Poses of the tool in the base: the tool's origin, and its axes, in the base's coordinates. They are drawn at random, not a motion.
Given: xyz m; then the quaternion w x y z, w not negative.
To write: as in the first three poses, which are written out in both.
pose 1, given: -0.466 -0.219 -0.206 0.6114 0.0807 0.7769 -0.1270
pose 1, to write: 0.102 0.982 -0.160 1.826 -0.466 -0.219 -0.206
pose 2, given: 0.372 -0.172 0.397 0.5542 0.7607 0.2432 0.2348
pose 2, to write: 0.914 0.292 0.282 1.967 0.372 -0.172 0.397
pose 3, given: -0.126 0.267 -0.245 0.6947 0.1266 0.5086 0.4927
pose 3, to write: 0.176 0.707 0.685 1.606 -0.126 0.267 -0.245
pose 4, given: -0.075 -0.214 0.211 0.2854 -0.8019 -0.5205 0.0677
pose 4, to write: -0.837 -0.543 0.071 2.563 -0.075 -0.214 0.211
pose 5, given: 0.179 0.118 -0.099 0.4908 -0.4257 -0.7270 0.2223
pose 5, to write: -0.489 -0.834 0.255 2.116 0.179 0.118 -0.099
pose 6, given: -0.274 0.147 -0.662 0.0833 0.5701 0.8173 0.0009
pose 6, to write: 0.572 0.820 0.001 2.975 -0.274 0.147 -0.662
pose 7, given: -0.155 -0.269 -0.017 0.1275 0.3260 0.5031 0.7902
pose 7, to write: 0.329 0.507 0.797 2.886 -0.155 -0.269 -0.017
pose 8, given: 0.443 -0.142 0.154 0.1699 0.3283 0.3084 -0.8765
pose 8, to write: 0.333 0.313 -0.889 2.800 0.443 -0.142 0.154
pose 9, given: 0.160 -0.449 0.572 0.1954 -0.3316 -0.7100 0.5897
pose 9, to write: -0.338 -0.724 0.601 2.748 0.160 -0.449 0.572
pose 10, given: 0.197 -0.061 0.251 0.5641 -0.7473 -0.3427 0.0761
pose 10, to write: -0.905 -0.415 0.092 1.943 0.197 -0.061 0.251
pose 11, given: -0.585 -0.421 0.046 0.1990 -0.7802 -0.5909 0.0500
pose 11, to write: -0.796 -0.603 0.051 2.741 -0.585 -0.421 0.046
